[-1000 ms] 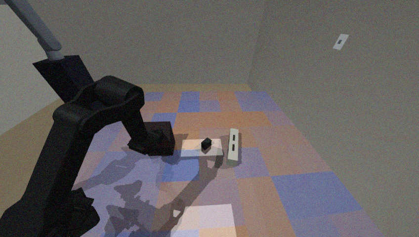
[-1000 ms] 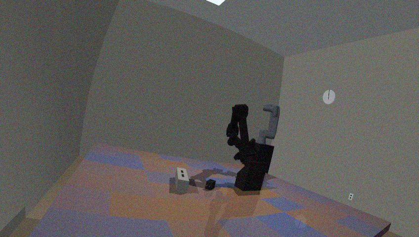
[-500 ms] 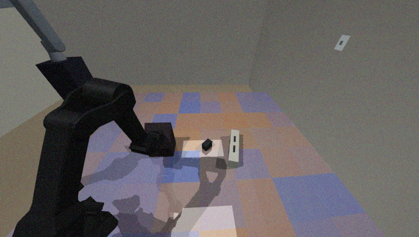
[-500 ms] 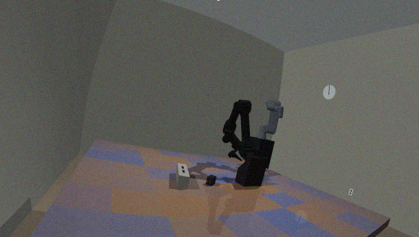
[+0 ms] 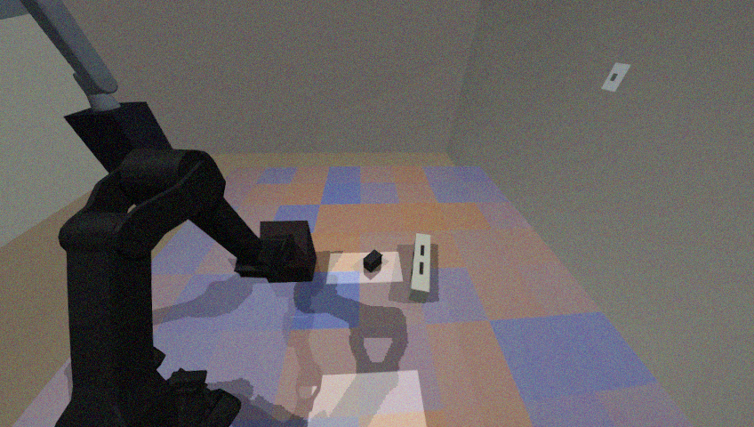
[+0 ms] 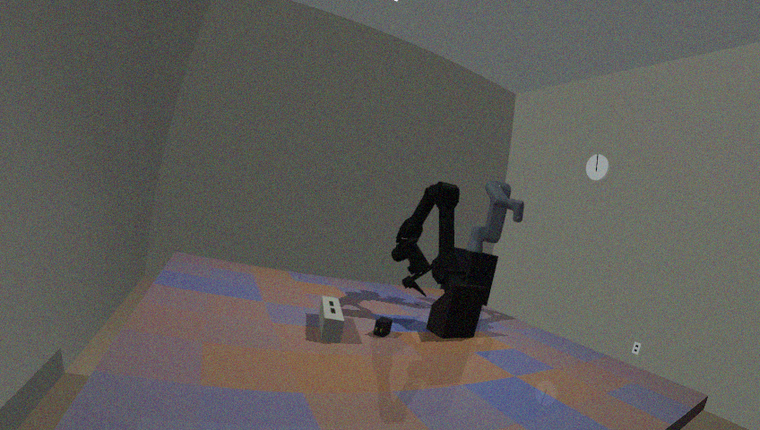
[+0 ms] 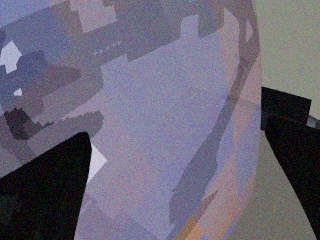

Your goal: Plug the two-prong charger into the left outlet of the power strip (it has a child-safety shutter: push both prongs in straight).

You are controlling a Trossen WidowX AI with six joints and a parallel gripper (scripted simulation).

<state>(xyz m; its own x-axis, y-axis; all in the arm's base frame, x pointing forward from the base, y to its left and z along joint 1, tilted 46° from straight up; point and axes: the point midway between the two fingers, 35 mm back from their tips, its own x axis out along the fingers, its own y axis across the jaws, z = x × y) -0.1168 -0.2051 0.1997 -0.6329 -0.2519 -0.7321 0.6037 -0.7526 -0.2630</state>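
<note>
My gripper tip is now 390 mm short of the two-prong charger, 290 mm to the right of it and 50 mm above it.
</note>
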